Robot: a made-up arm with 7 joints.
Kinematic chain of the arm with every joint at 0, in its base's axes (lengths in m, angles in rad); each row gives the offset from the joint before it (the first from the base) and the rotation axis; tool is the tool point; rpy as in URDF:
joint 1: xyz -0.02 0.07 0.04 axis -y
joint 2: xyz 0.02 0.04 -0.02 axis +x
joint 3: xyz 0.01 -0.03 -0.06 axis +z
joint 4: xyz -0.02 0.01 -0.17 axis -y
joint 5: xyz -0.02 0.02 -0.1 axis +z
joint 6: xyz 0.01 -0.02 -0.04 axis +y
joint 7: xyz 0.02 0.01 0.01 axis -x
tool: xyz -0.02 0 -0.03 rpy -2.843 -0.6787 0.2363
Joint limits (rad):
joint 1: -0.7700..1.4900
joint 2: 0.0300..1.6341
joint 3: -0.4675..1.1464
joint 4: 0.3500..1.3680
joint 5: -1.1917..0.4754
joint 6: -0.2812..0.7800
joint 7: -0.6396..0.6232
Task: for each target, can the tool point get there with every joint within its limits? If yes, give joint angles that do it. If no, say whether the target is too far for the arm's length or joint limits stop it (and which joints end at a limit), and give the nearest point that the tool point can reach.
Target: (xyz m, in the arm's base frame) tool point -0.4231 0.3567 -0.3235
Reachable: no: too far | nearest point -0.2718 0.2771 -0.2359 | short by 0.192 m
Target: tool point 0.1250 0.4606 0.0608
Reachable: yes | joints 0.9105 1.3910 -0.0046 0.7585 -0.5590 0.0358 0.1570
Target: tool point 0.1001 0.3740 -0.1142
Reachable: yes | joints 0.1921 0.7589 0.8249 1.2235 0.3202 -0.0327 -0.4175
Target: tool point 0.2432 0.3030 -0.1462
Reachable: yes | joints 0.5980 0.5819 0.3497 0.8443 -0.0196 -0.0040 0.4901
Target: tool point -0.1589 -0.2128 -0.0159
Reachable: no: joint limits stop it (at a limit: joint 1, joint 2, joint 3, joint 4, joint 6, joint 7) | nearest point -0.1171 0.0316 -0.2703 | short by 0.355 m
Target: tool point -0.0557 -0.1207 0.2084
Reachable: no: joint limits stop it (at a limit: joint 1, joint 2, joint 3, joint 4, joint 5, joint 6, joint 7) | nearest point 0.2697 0.0390 0.1700 | short by 0.365 m
